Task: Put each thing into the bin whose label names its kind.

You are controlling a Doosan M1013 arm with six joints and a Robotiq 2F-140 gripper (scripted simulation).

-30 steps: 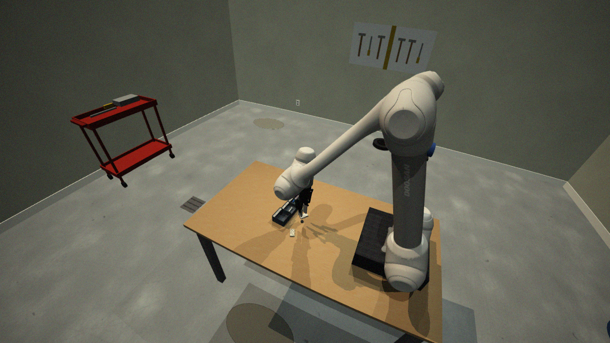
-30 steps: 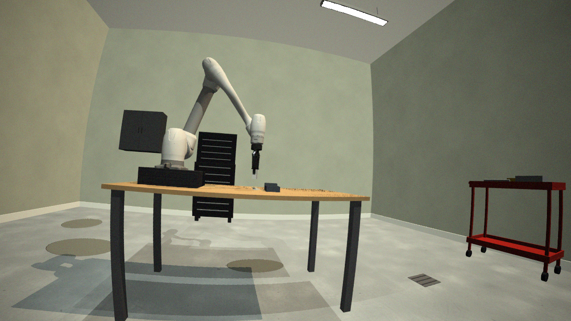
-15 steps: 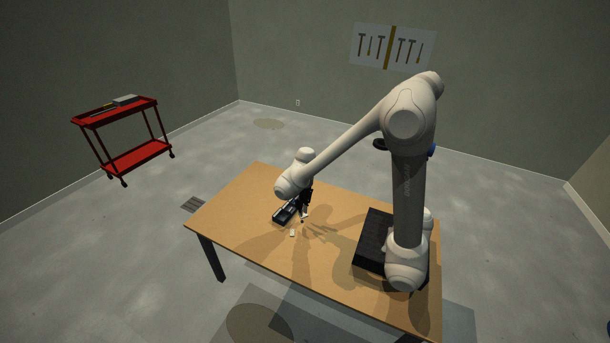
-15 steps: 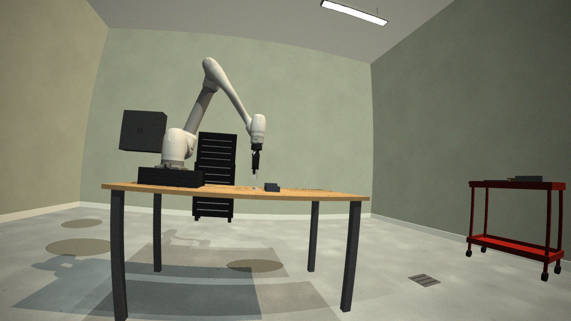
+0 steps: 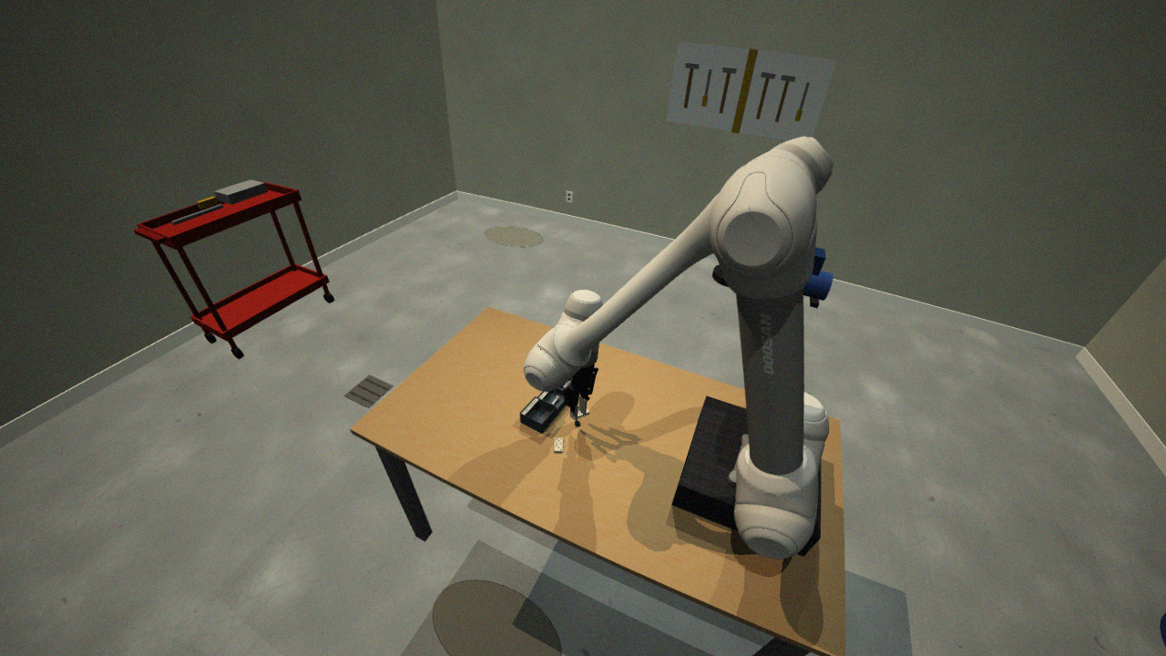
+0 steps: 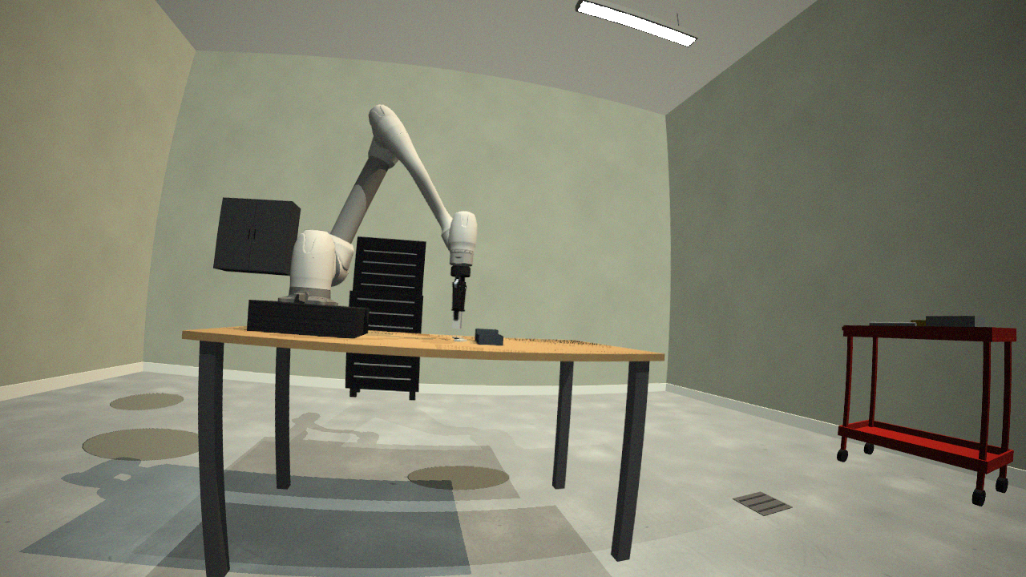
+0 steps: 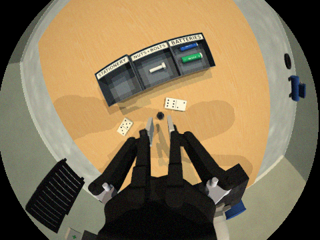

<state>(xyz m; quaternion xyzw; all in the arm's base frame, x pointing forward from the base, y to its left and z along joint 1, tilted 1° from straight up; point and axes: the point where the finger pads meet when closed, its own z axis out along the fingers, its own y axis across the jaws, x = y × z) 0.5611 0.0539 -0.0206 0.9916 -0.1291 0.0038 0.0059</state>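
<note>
The black nut lies 70 mm below my hand. The rest, counted from my hand: domino 10 mm ahead, 40 mm to the right, 70 mm below; then black bin row 120 mm ahead, 30 mm to the right, 50 mm below; then bolt 110 mm ahead, 40 mm to the right, 60 mm below.
</note>
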